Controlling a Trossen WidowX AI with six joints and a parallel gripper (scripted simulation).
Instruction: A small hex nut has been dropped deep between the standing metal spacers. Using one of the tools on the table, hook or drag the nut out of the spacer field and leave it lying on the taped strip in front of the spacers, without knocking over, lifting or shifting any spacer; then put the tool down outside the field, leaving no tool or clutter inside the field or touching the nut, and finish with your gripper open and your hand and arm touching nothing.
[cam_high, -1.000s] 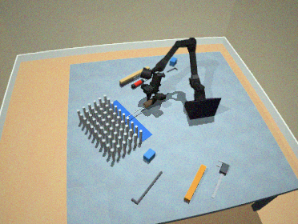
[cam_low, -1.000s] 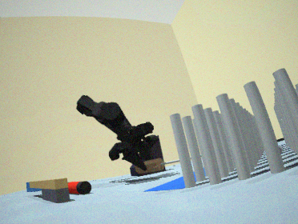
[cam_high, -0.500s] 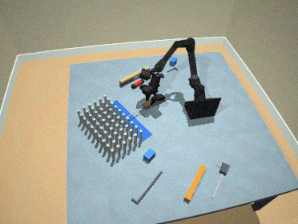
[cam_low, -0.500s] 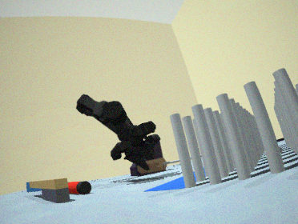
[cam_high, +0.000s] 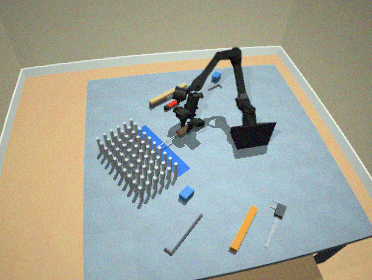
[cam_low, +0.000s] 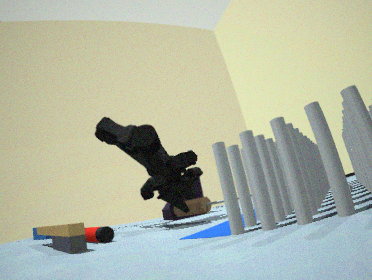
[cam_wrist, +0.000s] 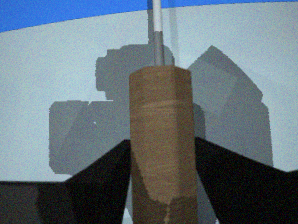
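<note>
Now: the blue taped strip 130 mm ahead of my gripper tip, 90 mm to the left of it and 30 mm below it. From my gripper tip the other things lie so: wooden-handled tool: 80 mm ahead, 60 mm to the left; then orange bar: 550 mm to the left, 210 mm behind, 20 mm below; then key: 390 mm to the right, 240 mm behind, 30 mm below.
</note>
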